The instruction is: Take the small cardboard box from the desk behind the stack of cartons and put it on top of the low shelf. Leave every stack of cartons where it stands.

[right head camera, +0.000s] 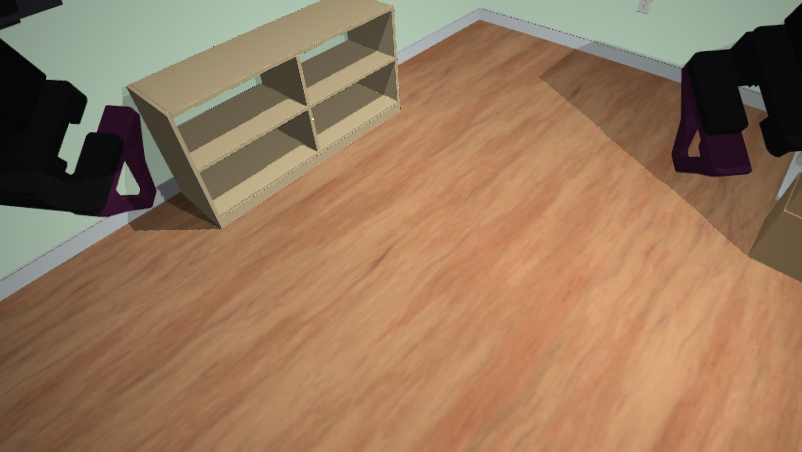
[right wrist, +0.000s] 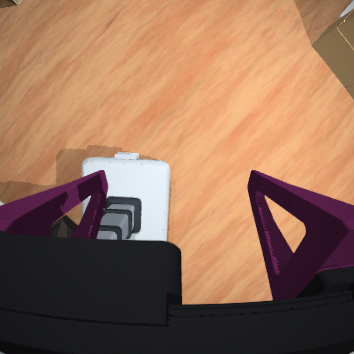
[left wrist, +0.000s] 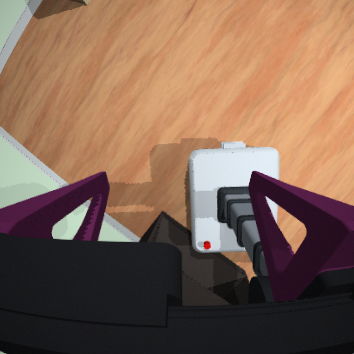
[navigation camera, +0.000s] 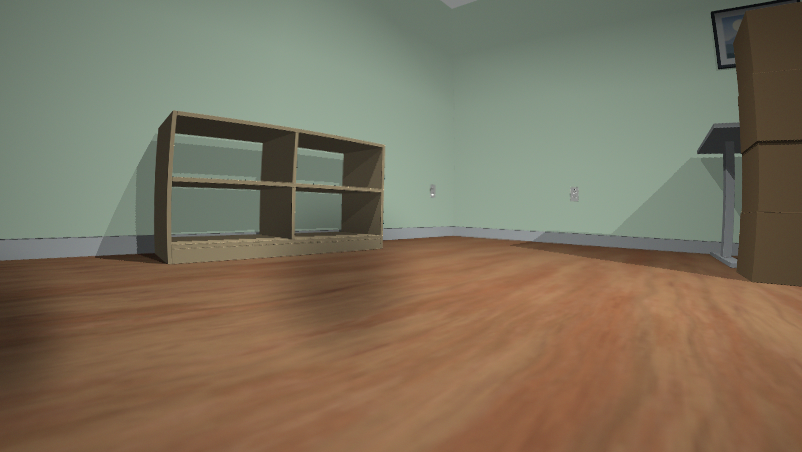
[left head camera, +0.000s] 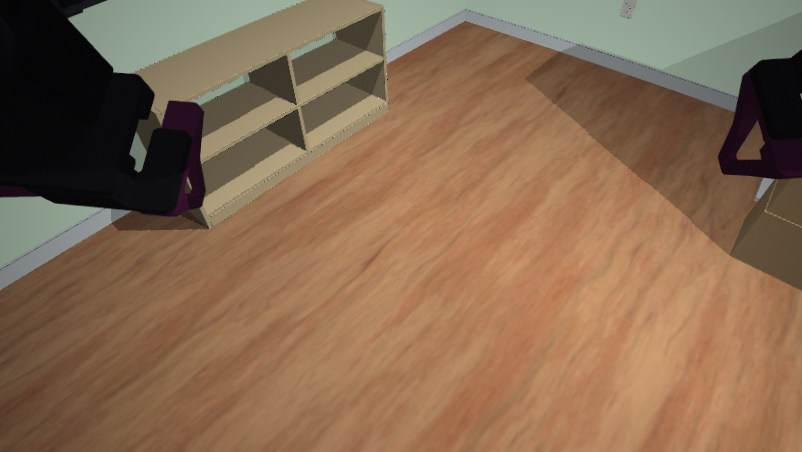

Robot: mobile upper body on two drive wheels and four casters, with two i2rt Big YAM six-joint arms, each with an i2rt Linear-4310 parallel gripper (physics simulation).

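Places are measured from the left arm's base along level axes (x ahead, y left, z up), in centimetres.
Pixels of known places: left gripper, between the fingertips: (right head camera: 91,193) (left wrist: 178,178) (left head camera: 135,192); right gripper, between the fingertips: (right head camera: 745,156) (right wrist: 177,177) (left head camera: 786,159).
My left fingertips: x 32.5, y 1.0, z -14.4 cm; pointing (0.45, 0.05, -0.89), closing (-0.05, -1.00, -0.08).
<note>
Behind a point stands the place of what it marks.
The low shelf (left head camera: 252,44) @(z -79.9, x 197.3, y 51.5 cm) (right head camera: 258,50) @(z -80.0, x 194.1, y 52.6 cm) (navigation camera: 224,252) @(z -137.4, x 163.9, y 57.3 cm) is light wood with four open compartments and stands against the wall at the left. No box shows on the visible part of its top. The carton stack (left head camera: 777,241) @(z -124.2, x 124.2, y -161.7 cm) (right head camera: 786,235) @(z -123.5, x 127.0, y -158.3 cm) (right wrist: 335,55) @(z -128.9, x 120.0, y -166.8 cm) (navigation camera: 775,179) shows in part at the right edge. Part of the grey desk (navigation camera: 721,138) @(z -71.5, x 183.8, y -194.8 cm) shows behind the stack. The small cardboard box does not show in these views. My left gripper (left wrist: 178,178) @(z -14.4, x 32.5, y 1.0 cm) is open and empty, above the floor. My right gripper (right wrist: 177,177) @(z -13.2, x 35.0, y -45.5 cm) is open and empty, away from the stack.
My white base (left wrist: 225,162) @(z -115.0, x 24.3, y -17.2 cm) (right wrist: 150,187) @(z -115.0, x 16.6, y -38.0 cm) shows below the grippers. Wood floor (left head camera: 393,280) @(z -141.0, x 117.1, y -10.8 cm) (right head camera: 393,308) @(z -141.0, x 103.9, y -8.7 cm) (navigation camera: 421,336) @(z -141.0, x 93.2, y -24.0 cm) lies between me, the shelf and the cartons. Green walls meet in a corner between shelf and desk. A framed picture (navigation camera: 728,42) @(z 9.4, x 213.1, y -243.7 cm) hangs at the upper right.
</note>
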